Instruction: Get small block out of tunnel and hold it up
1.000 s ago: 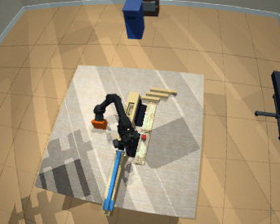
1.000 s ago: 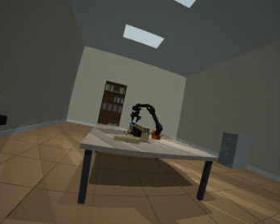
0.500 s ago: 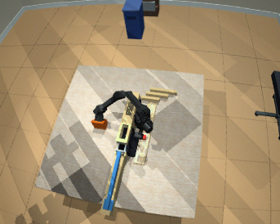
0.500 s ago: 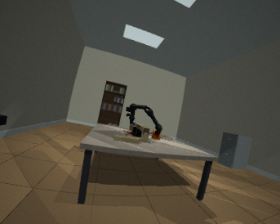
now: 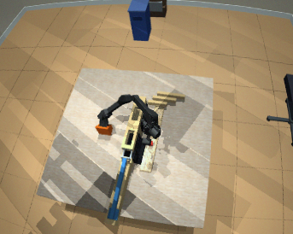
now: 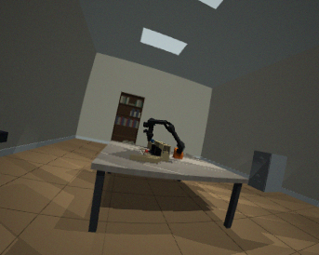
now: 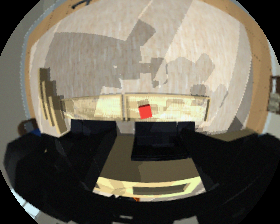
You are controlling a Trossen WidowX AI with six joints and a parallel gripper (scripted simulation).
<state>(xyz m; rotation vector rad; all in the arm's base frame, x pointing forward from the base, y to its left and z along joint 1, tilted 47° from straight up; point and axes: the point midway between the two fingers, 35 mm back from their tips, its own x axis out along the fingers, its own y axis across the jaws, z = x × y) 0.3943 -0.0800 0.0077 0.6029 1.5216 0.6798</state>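
The small red block is 12 cm below my gripper tip. From my gripper tip the other things lie so: tan covered tunnel: 11 cm behind, 14 cm to the right, 7 cm below.
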